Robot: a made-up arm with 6 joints.
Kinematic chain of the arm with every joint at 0, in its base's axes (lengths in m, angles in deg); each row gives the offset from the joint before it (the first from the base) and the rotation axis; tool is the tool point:
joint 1: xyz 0 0 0.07 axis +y
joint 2: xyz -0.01 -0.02 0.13 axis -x
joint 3: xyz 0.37 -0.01 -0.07 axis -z
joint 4: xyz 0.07 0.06 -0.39 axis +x
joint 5: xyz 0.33 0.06 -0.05 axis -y
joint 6: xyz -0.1 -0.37 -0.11 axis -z
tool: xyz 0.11 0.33 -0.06
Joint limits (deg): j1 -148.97..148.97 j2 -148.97..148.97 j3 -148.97..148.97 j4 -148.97..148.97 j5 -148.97..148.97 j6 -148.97..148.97
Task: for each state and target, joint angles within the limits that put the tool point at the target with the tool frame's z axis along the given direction. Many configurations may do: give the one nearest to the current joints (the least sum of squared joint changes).
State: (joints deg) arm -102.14 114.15 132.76 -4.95 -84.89 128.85
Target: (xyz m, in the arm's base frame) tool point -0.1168 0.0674 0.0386 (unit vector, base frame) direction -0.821 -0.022 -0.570
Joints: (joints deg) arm -96.66 80.42 132.57 -62.85 -74.10 148.97
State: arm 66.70 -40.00 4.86 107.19 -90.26 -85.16
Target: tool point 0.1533 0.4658 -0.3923 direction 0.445 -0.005 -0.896
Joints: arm 43.69 -59.88 -14.42 107.70 -56.79 -69.91
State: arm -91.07 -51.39 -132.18 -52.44 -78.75 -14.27
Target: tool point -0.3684 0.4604 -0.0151 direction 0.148 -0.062 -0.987
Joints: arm -134.01 -94.62 -140.94 -75.86 -86.45 3.37
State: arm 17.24 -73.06 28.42 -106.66 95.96 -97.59
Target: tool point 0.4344 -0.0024 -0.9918 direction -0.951 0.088 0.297
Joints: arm 40.20 -63.90 23.00 -68.81 133.60 -100.76
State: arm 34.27 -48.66 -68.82 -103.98 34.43 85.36
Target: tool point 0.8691 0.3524 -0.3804 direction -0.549 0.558 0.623
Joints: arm 41.96 -33.19 -26.83 -105.06 30.08 77.52
